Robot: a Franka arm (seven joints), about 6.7 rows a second.
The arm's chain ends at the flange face. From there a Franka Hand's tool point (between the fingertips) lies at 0.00 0.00 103.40 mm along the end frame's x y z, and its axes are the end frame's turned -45 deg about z.
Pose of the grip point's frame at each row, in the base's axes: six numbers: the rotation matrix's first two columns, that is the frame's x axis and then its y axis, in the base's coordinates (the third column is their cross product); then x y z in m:
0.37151 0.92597 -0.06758 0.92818 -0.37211 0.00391 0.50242 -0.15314 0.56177
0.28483 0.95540 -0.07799 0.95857 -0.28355 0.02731 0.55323 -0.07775 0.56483
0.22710 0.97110 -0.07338 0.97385 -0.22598 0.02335 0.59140 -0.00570 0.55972
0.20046 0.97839 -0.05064 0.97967 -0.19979 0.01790 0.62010 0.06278 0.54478
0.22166 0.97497 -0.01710 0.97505 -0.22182 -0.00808 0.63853 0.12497 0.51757
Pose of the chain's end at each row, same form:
0.91902 0.39164 -0.04502 0.39363 -0.91788 0.05055 0.50465 -0.14650 0.66493
0.87922 0.47507 -0.03584 0.47641 -0.87607 0.07446 0.55282 -0.06922 0.66788
0.84920 0.52688 -0.03538 0.52803 -0.84646 0.06840 0.59077 0.00224 0.66281
0.83448 0.55055 -0.02315 0.55098 -0.83310 0.04847 0.61934 0.06828 0.64803
0.84620 0.53256 -0.01780 0.53273 -0.84626 0.00638 0.63974 0.12651 0.62095

